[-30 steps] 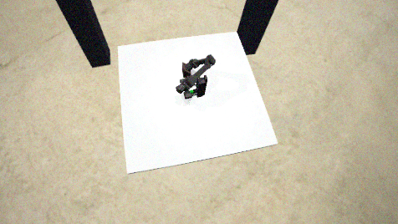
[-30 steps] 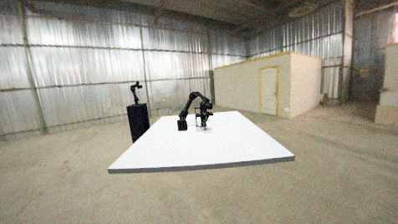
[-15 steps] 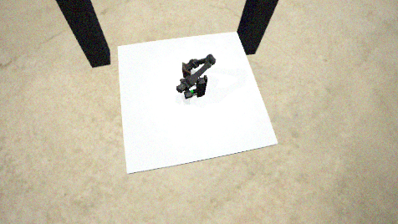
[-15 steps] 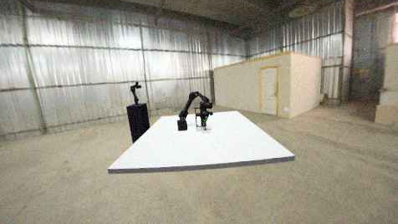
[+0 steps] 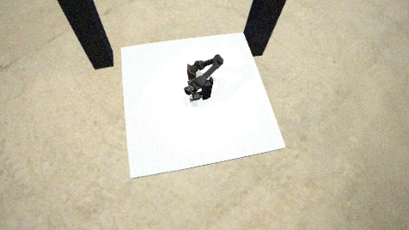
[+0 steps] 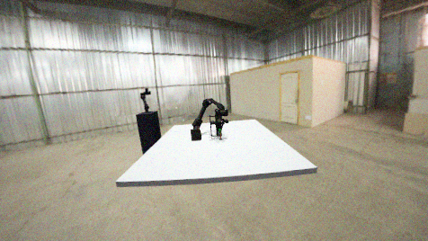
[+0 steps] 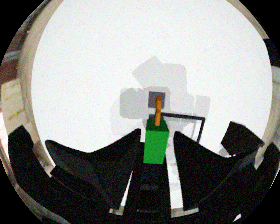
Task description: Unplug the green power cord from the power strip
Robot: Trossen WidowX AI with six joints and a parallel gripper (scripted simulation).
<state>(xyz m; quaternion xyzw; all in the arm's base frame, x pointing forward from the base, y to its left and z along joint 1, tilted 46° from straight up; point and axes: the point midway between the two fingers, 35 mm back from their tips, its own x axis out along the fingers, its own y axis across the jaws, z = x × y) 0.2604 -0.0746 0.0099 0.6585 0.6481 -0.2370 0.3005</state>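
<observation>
Right now the green plug is 4 cm to the left of my gripper tip, 1 cm below it and 1 cm behind it.
</observation>
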